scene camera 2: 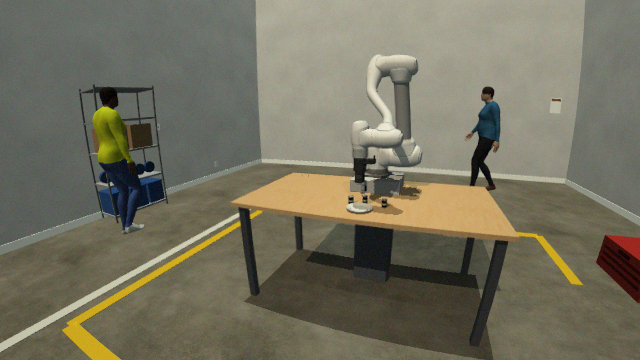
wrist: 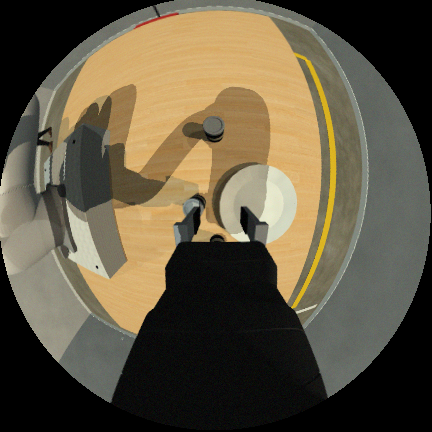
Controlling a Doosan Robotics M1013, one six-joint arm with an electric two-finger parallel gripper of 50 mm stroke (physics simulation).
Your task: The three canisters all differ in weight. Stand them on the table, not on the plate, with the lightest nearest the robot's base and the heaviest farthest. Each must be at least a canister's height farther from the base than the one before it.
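Note:
Three small dark canisters with grey tops stand upright on the table. The right canister stands apart from the others. The middle canister is the nearest to the base and shows just beyond one fingertip in the wrist view. The left canister is mostly hidden behind the gripper body in the wrist view. The white plate lies beside them, on the side away from the base. My gripper is open and empty, pointing down above the left and middle canisters. Weights cannot be seen.
The robot's base block stands at the rear edge of the wooden table. A person in yellow stands by a shelf at the left; a person in blue is behind the table at the right.

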